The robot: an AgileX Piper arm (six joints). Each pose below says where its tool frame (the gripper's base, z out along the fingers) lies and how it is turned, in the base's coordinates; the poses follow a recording.
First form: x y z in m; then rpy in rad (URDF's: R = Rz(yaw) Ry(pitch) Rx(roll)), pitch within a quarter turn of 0, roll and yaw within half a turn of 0.
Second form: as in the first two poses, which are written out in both.
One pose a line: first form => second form
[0.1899, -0.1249, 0.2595, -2.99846, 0.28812, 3.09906] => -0.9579, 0.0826, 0.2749, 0.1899; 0.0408, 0.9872, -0.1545, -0.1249; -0.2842, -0.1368, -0.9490, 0.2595; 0, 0, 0, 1
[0.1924, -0.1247, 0.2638, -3.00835, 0.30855, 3.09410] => -0.9517, 0.0874, 0.2943, 0.1924; 0.0452, 0.9881, -0.1470, -0.1247; -0.3037, -0.1266, -0.9443, 0.2638; 0, 0, 0, 1
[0.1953, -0.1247, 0.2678, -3.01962, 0.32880, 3.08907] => -0.9451, 0.0913, 0.3137, 0.1953; 0.0497, 0.9891, -0.1383, -0.1247; -0.3229, -0.1152, -0.9394, 0.2678; 0, 0, 0, 1
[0.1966, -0.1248, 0.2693, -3.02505, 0.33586, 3.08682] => -0.9427, 0.0926, 0.3205, 0.1966; 0.0517, 0.9896, -0.1340, -0.1248; -0.3296, -0.1098, -0.9377, 0.2693; 0, 0, 0, 1
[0.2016, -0.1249, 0.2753, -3.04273, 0.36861, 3.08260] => -0.9312, 0.0942, 0.3521, 0.2016; 0.0550, 0.9913, -0.1197, -0.1249; -0.3603, -0.0921, -0.9283, 0.2753; 0, 0, 0, 1
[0.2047, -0.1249, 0.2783, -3.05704, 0.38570, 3.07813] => -0.9247, 0.0949, 0.3688, 0.2047; 0.0588, 0.9924, -0.1081, -0.1249; -0.3762, -0.0782, -0.9232, 0.2783; 0, 0, 0, 1
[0.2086, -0.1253, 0.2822, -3.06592, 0.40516, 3.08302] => -0.9175, 0.0881, 0.3879, 0.2086; 0.0538, 0.9937, -0.0985, -0.1253; -0.3942, -0.0695, -0.9164, 0.2822; 0, 0, 0, 1
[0.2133, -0.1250, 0.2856, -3.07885, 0.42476, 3.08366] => -0.9096, 0.0836, 0.4070, 0.2133; 0.0528, 0.9949, -0.0864, -0.1250; -0.4121, -0.0571, -0.9093, 0.2856; 0, 0, 0, 1
